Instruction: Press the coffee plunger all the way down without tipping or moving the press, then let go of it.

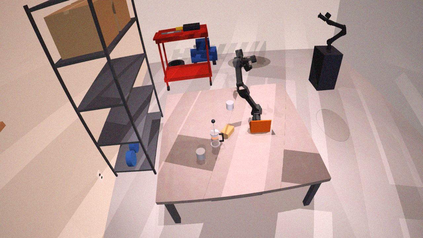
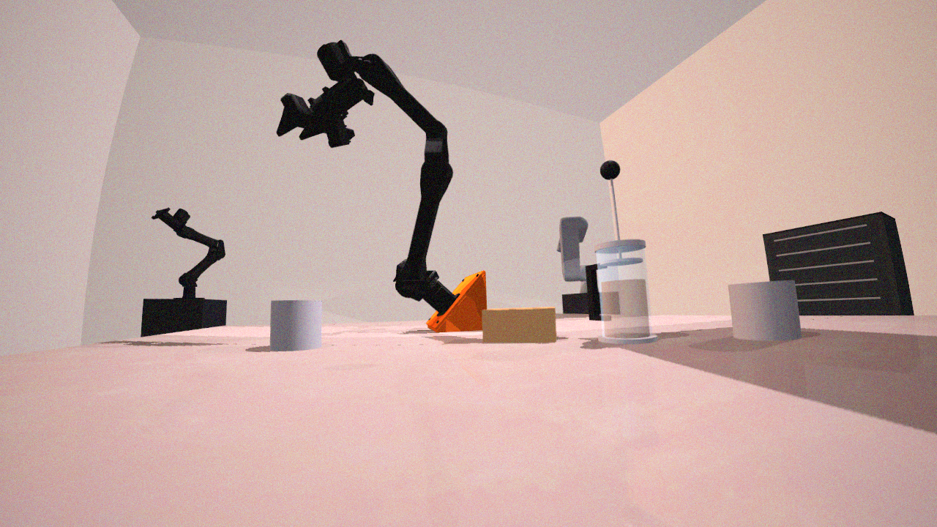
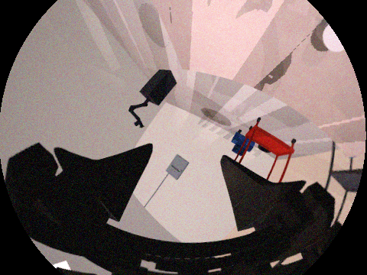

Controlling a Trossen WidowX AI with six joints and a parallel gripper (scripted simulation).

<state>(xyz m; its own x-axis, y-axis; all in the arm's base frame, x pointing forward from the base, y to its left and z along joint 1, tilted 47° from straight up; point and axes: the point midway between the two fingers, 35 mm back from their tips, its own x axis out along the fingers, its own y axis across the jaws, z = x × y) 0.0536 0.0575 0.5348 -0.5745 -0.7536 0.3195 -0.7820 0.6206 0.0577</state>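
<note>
The glass coffee press lies 37 cm ahead of my gripper tip, 53 cm to the left of it and 33 cm below it. Round my gripper tip: tan box: 27 cm ahead, 42 cm to the left, 43 cm below.
</note>
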